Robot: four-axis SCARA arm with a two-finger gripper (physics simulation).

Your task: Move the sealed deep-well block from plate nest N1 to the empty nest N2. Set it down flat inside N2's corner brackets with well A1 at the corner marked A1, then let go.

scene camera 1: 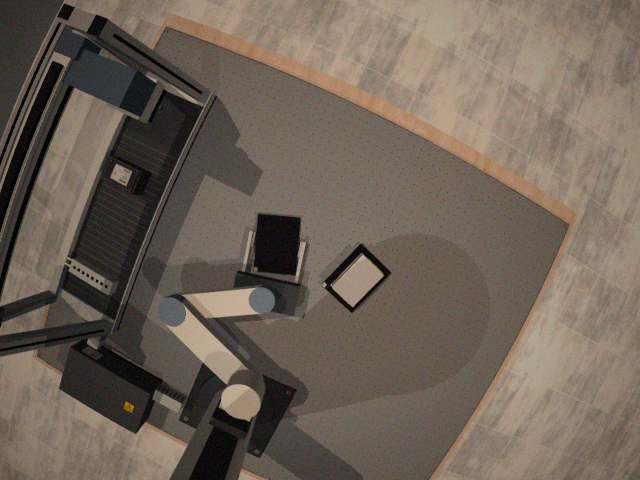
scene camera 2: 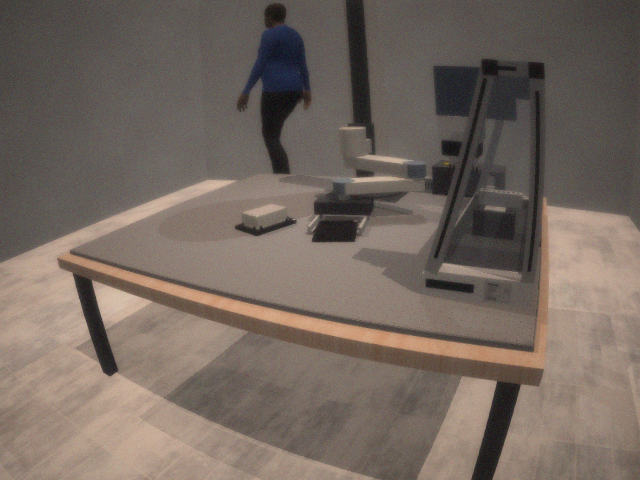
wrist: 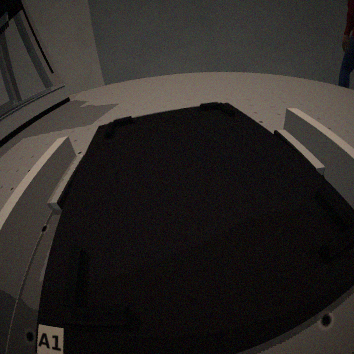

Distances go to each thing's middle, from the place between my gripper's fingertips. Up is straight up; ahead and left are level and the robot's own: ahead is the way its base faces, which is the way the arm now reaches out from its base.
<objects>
My gripper is now 2 cm past the black nest N2 [scene camera 1: 276, 246], 1 cm to the left of it and 1 cm above it. Also, from my hand: sealed deep-well block [scene camera 1: 361, 275] (25 cm to the right, 2 cm above, 1 cm behind); dark control box [scene camera 1: 98, 384] (68 cm behind, 30 cm to the left, 4 cm above); black nest N1 [scene camera 1: 360, 249] (25 cm to the right, 1 cm below, 1 cm behind).
</objects>
